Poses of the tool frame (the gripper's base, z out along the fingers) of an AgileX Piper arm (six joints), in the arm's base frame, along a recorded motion.
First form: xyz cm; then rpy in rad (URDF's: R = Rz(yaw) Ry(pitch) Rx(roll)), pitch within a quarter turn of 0, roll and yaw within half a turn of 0.
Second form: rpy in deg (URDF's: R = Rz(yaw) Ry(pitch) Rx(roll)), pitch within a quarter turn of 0, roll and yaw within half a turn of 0; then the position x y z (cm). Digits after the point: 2 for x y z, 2 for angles.
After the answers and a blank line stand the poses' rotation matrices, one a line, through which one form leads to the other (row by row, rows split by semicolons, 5 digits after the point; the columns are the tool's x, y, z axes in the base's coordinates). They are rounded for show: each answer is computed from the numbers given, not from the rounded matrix.
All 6 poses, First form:
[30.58 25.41 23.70 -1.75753 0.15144 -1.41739]
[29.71 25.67 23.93 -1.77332 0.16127 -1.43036]
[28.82 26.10 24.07 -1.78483 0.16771 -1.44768]
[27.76 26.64 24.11 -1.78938 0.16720 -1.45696]
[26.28 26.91 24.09 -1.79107 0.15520 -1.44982]
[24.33 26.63 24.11 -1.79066 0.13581 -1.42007]
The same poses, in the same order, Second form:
[-100.70 8.68 -81.21 30.58 25.41 23.70]
[-101.60 9.24 -81.95 29.71 25.67 23.93]
[-102.26 9.61 -82.95 28.82 26.10 24.07]
[-102.52 9.58 -83.48 27.76 26.64 24.11]
[-102.62 8.89 -83.07 26.28 26.91 24.09]
[-102.60 7.78 -81.36 24.33 26.63 24.11]

0.15106 -0.20612 0.96680; -0.97695 0.11813 0.17783; -0.15086 -0.97137 -0.18353
0.13816 -0.22118 0.96540; -0.97731 0.12759 0.16909; -0.16057 -0.96685 -0.19853
0.12108 -0.23083 0.96543; -0.97851 0.13580 0.15519; -0.16692 -0.96347 -0.20942
0.11201 -0.23390 0.96579; -0.97967 0.13678 0.14674; -0.16642 -0.96259 -0.21382
0.11923 -0.23510 0.96463; -0.98076 0.12337 0.15129; -0.15458 -0.96411 -0.21587
0.14877 -0.23546 0.96043; -0.97956 0.09789 0.17574; -0.13539 -0.96694 -0.21609

